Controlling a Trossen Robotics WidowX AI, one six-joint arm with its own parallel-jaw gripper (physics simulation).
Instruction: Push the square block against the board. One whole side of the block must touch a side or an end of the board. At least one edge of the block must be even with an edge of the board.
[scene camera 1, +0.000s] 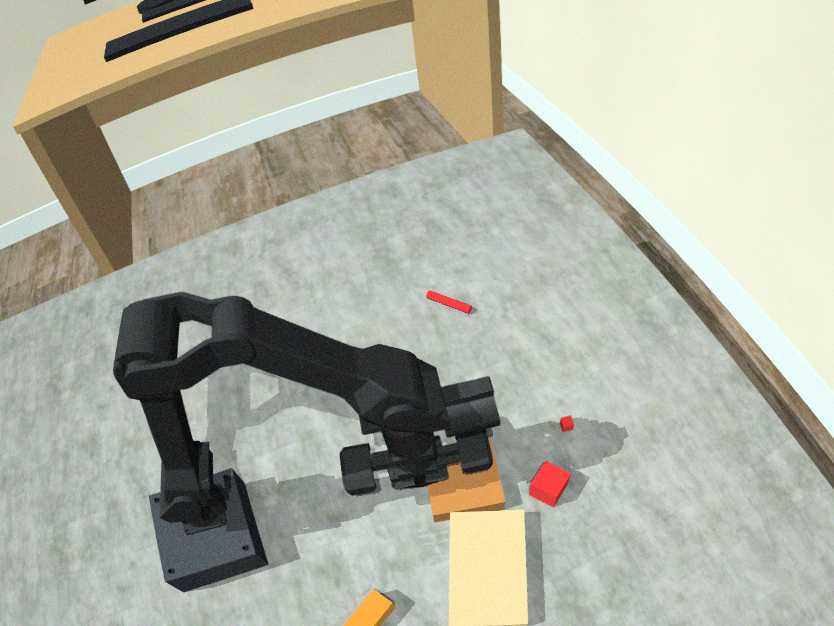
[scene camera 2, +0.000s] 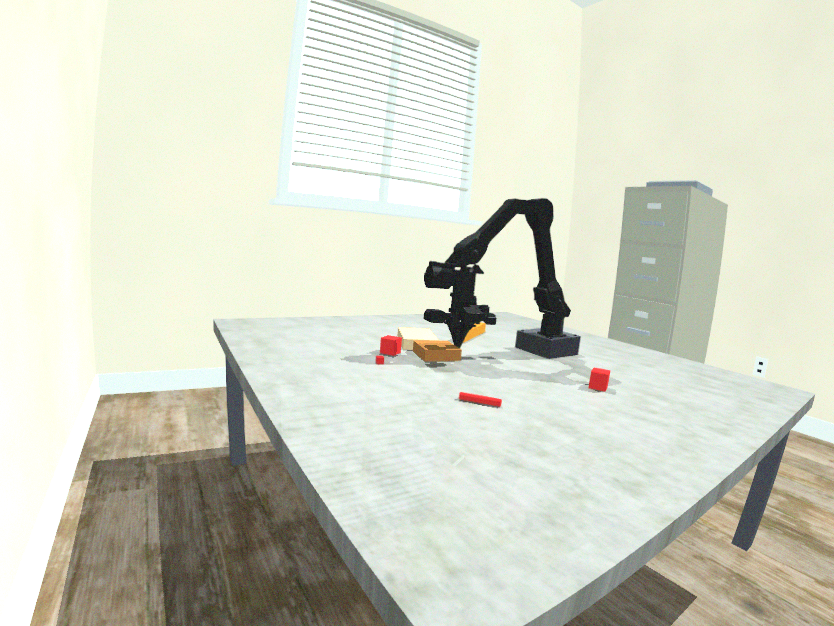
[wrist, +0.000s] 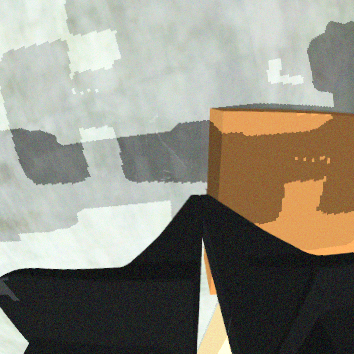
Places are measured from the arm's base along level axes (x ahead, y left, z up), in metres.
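Where they show: gripper, between the fingertips: (scene camera 1: 422, 483) (scene camera 2: 457, 349) (wrist: 198, 202); arm's base, origin of its link: (scene camera 1: 202, 509) (scene camera 2: 551, 334).
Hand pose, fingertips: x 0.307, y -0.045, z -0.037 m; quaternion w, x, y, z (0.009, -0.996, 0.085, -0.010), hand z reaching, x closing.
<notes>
Things, the pixels of their top centre, and the offset from my fingertips.
- orange-brown square block, centre of its top: (wrist: 314, 218) (scene camera 1: 463, 477) (scene camera 2: 437, 344) dx +0.053, dy -0.016, dz +0.010 m
- cream board, centre of its top: (scene camera 1: 487, 566) (scene camera 2: 417, 333) dx +0.036, dy -0.151, dz +0.010 m
- tiny red cube, centre of its top: (scene camera 1: 567, 421) (scene camera 2: 380, 356) dx +0.227, dy +0.011, dz -0.003 m
- yellow-orange bar, centre of its top: (scene camera 2: 471, 327) dx -0.193, dy -0.202, dz +0.012 m
- red rod, centre of its top: (scene camera 1: 448, 299) (scene camera 2: 480, 395) dx +0.152, dy +0.302, dz -0.005 m
The orange-brown square block (scene camera 1: 472, 486) (scene camera 2: 434, 353) (wrist: 270, 170) lies flat, partly under the arm in scene camera 1. The cream board (scene camera 1: 488, 566) (scene camera 2: 414, 334) lies beside it, and a sliver of it shows in the wrist view. The block's board-facing side is slightly askew to the board's short end. They are very close at that end; I cannot tell whether they touch. The block sits offset toward the robot base. My gripper (scene camera 1: 420, 482) (scene camera 2: 458, 345) (wrist: 198, 202) is shut and empty, its tips low at the block's base-facing side; contact is unclear.
A red cube (scene camera 1: 549, 483) (scene camera 2: 390, 345) and a tiny red cube (scene camera 1: 566, 423) (scene camera 2: 379, 359) lie beyond the block. A yellow-orange bar (scene camera 1: 369, 609) (scene camera 2: 475, 331) lies near the board. A red rod (scene camera 1: 448, 301) (scene camera 2: 480, 399) and another red cube (scene camera 2: 598, 379) lie farther away.
</notes>
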